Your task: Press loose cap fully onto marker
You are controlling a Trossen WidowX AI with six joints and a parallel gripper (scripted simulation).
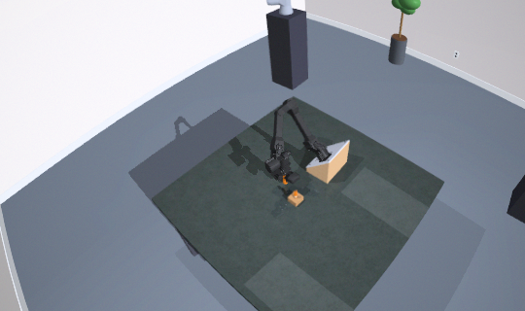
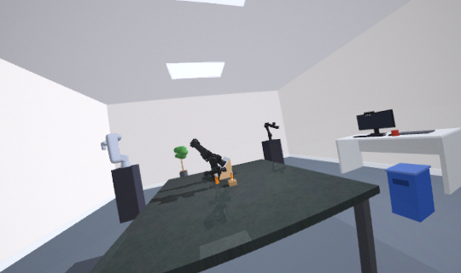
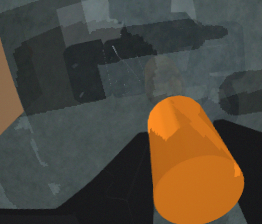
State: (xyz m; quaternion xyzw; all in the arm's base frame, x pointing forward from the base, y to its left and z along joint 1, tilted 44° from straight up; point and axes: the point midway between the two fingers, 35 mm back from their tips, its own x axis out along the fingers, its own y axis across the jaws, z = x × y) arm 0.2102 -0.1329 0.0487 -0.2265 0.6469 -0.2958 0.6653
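My gripper tip is now 5 cm short of the holder block, 12 cm to the right of it and 2 cm above it. Round my gripper tip: orange cap: 1 cm above.
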